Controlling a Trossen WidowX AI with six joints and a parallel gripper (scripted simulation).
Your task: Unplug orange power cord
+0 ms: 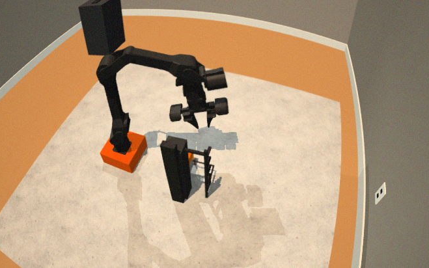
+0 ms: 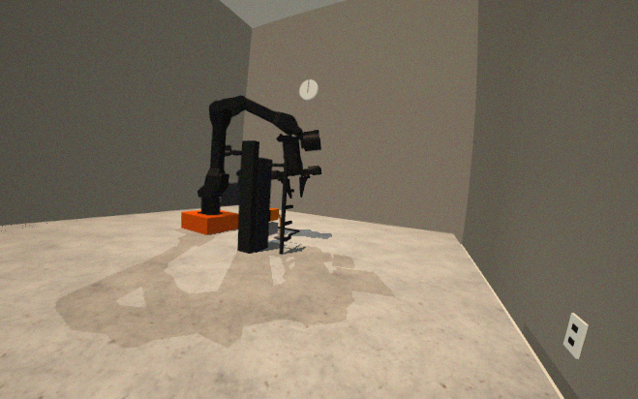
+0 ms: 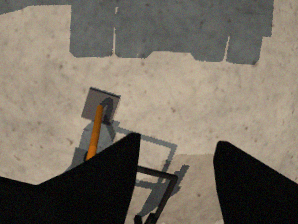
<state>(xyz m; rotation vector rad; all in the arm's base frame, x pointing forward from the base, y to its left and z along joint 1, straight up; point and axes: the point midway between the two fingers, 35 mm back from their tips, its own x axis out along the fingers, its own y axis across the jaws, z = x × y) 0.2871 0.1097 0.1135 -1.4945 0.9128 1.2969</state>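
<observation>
Right now the orange plug is 12 cm to the right of my gripper tip, 4 cm below it and 2 cm behind it.
</observation>
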